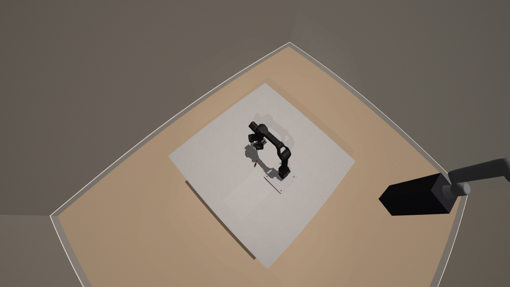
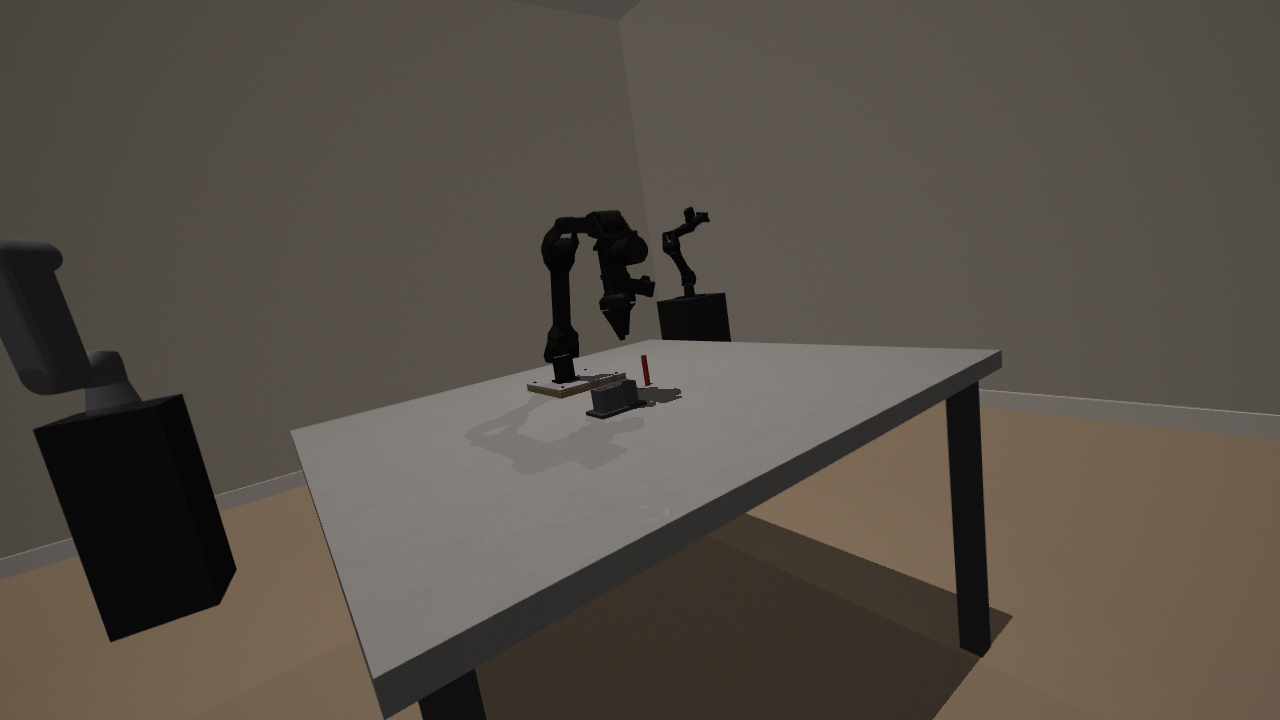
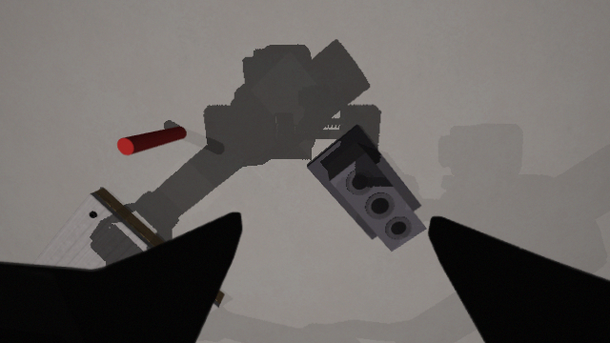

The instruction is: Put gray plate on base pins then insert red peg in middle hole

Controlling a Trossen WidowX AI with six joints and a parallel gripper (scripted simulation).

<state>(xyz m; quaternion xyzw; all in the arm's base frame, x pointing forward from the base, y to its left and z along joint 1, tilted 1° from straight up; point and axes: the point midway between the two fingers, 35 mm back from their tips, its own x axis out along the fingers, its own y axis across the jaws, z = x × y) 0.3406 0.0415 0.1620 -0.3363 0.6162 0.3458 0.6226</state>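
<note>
Now: gripper tip 120 mm past the red peg, 100 mm to the right of it and 110 mm above it. Round my gripper tip: gray plate 20 mm ahead, 60 mm to the right, 110 mm below; then dark base 20 mm ahead, 60 mm to the right, 140 mm below.
</note>
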